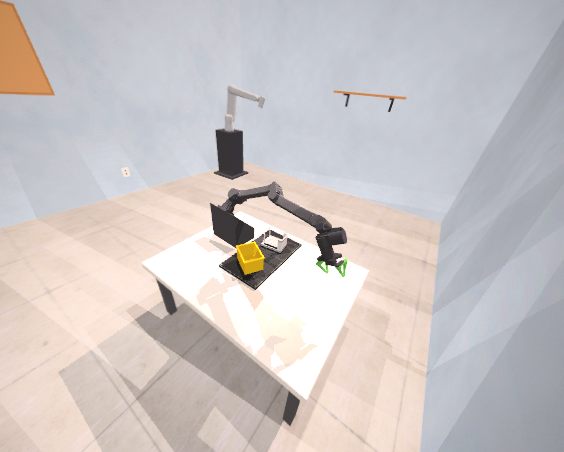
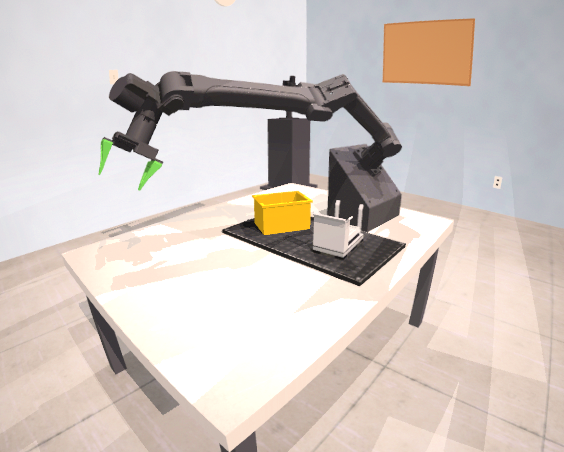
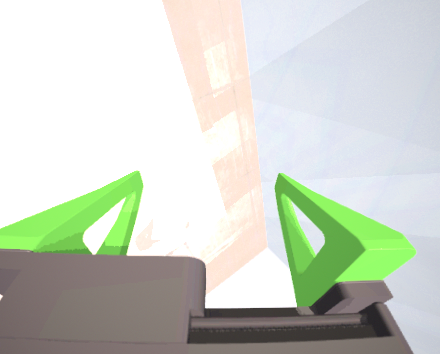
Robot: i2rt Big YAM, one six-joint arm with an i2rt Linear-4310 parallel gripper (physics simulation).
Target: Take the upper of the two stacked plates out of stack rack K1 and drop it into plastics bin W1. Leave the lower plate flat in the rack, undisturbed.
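Pixels of known places: gripper, fingertip midpoint: (image 1: 335,275) (image 2: 119,182) (image 3: 209,178); arm's base, link origin: (image 1: 225,211) (image 2: 366,162).
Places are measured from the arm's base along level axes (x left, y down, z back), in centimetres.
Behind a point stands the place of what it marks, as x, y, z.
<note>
The white rack K1 (image 1: 281,244) {5.8, 12.0, -43.8} (image 2: 329,235) {9.8, 13.1, -43.7} stands on a black mat (image 1: 270,270) {-12.2, 19.4, -47.5} (image 2: 372,260) {21.1, 19.4, -38.7}, with a solid panel and thin posts. Pale, flat layers show low inside it, but I cannot tell the two plates apart from each other or from the rack. The yellow bin W1 (image 1: 252,266) {-20.3, 14.1, -39.7} (image 2: 284,220) {-10.6, 15.3, -37.6} stands upright on the same mat, beside the rack; its floor is mostly hidden. My gripper (image 1: 335,274) {-18.7, -6.3, -86.6} (image 2: 120,182) {-18.7, -6.3, -86.6} (image 3: 209,178) {-18.7, -6.3, -86.6} is open and empty, its green fingers wide apart and pointing down. It hangs well away from rack and bin, high near the table's edge.
The arm's dark angled base (image 1: 227,227) {-7.0, 6.5, -7.8} (image 2: 362,187) {5.0, 6.5, -13.7} stands on the table (image 1: 300,310) {-25.7, 20.7, -75.8} (image 2: 215,320) {5.9, 20.7, -82.0} behind the mat, and the arm reaches out high above the table. Another arm on a dark pedestal (image 1: 230,152) (image 2: 288,150) stands on the floor beyond the table.
</note>
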